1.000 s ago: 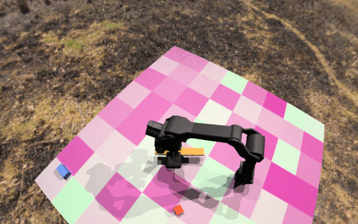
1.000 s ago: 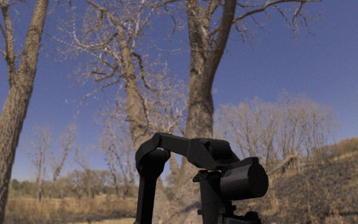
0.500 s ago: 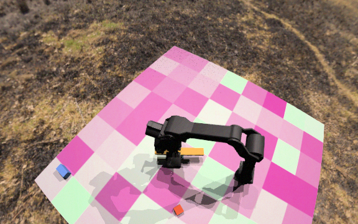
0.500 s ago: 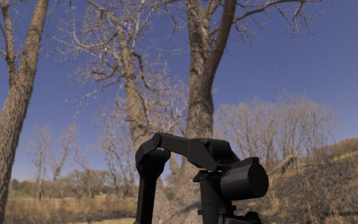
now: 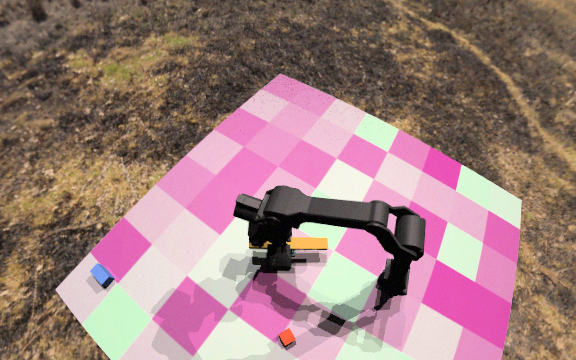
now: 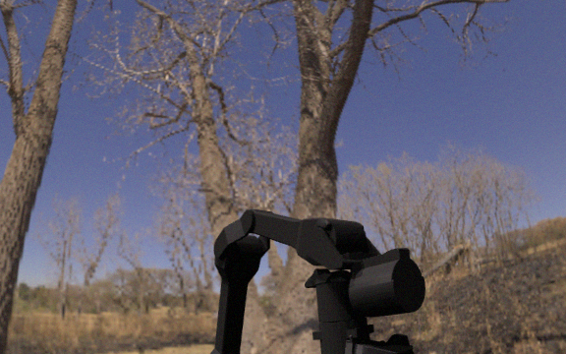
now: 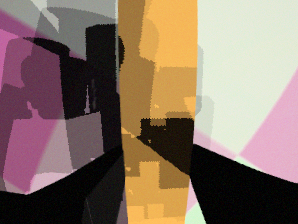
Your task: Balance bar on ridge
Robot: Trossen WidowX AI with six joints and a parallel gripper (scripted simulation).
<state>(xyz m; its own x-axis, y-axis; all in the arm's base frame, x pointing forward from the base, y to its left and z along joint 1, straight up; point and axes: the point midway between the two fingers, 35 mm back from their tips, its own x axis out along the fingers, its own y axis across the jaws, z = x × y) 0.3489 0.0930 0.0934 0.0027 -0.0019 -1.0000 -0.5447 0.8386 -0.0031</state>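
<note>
My gripper tip is 20 mm to the left of the bar and 20 mm past it. Also, from my gripper tip: ridge: 20 mm to the right, 20 mm behind, 10 mm below; blue block: 410 mm to the left, 390 mm ahead, 40 mm below; small red block: 200 mm to the left, 160 mm behind, 40 mm below.
</note>
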